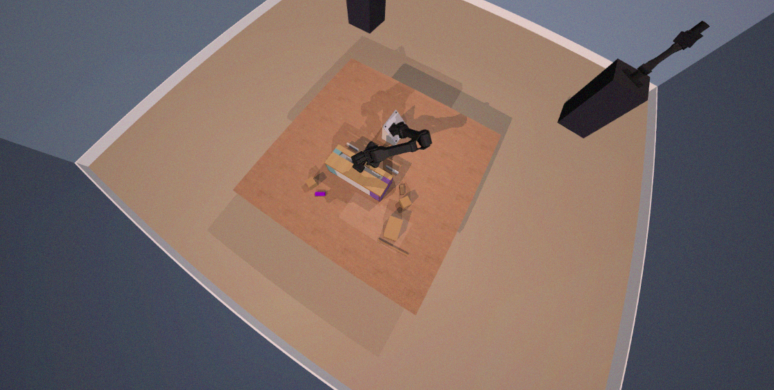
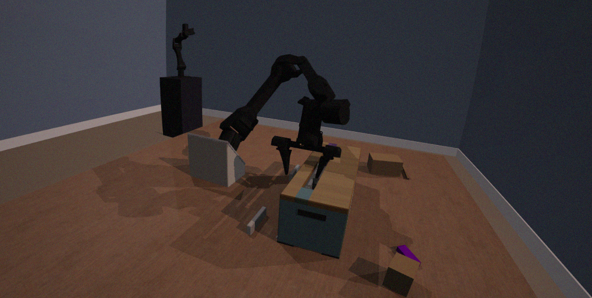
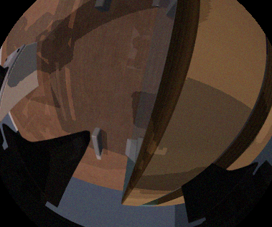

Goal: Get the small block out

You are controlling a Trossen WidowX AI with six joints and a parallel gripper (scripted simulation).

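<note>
Now: gripper tip 60 mm short of the dark block and 20 mm to the left of it. Also, from my gripper tip: tan cube (280 mm ahead, 180 mm to the right, 60 mm below); flat tan box (370 mm to the left, 230 mm ahead, 60 mm below).
</note>
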